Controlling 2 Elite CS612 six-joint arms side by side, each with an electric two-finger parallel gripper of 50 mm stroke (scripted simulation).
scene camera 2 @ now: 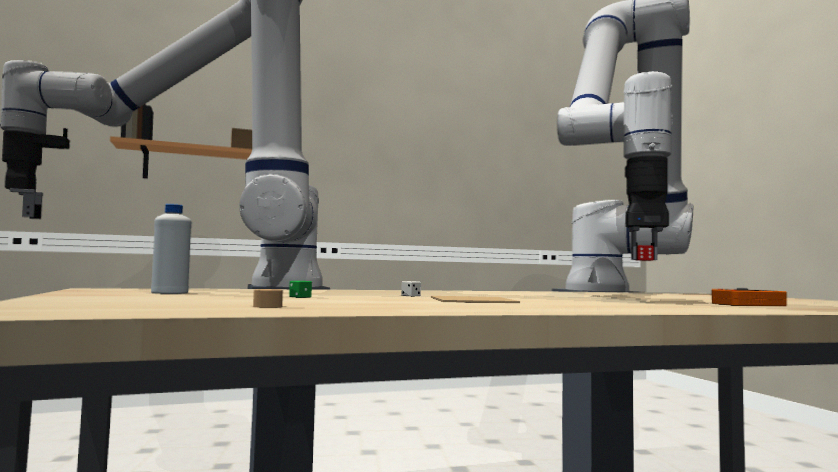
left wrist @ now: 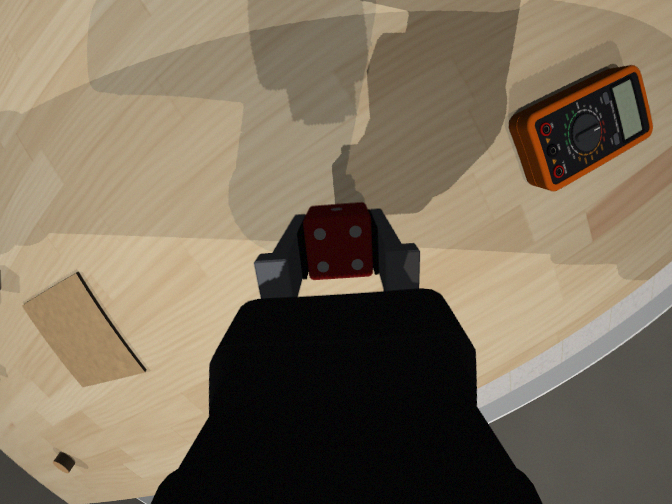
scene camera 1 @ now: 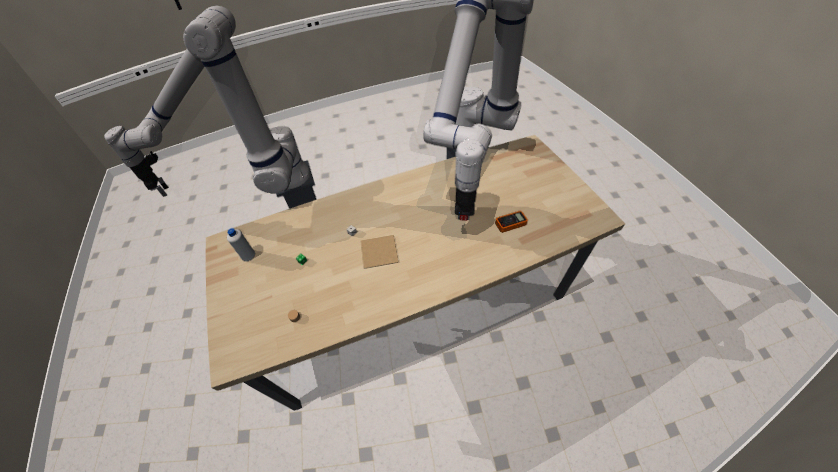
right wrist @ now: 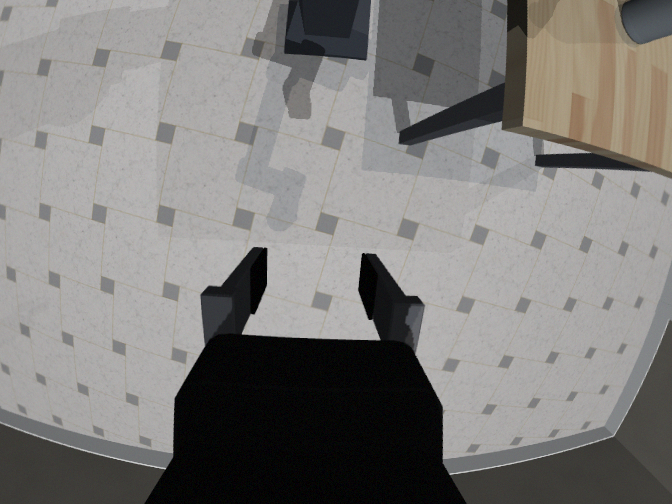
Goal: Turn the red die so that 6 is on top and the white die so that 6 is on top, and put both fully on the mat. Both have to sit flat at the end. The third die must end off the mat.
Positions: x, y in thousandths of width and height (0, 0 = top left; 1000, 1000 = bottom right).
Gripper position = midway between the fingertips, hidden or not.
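I can see a brown mat (scene camera 1: 454, 533), and my left wrist view shows the brown mat (left wrist: 100, 626) too, while in the right wrist view the brown mat is out of frame. There is an orange multimeter (scene camera 2: 885, 628); in the right wrist view the orange multimeter is out of frame. I see a grey bottle (scene camera 2: 206, 499) as well. My left gripper (scene camera 2: 769, 552) is visible, and the left wrist view shows my left gripper (left wrist: 505, 459) again. As for my right gripper (scene camera 2: 38, 461), the right wrist view also gives me a view of the right gripper (right wrist: 467, 535).
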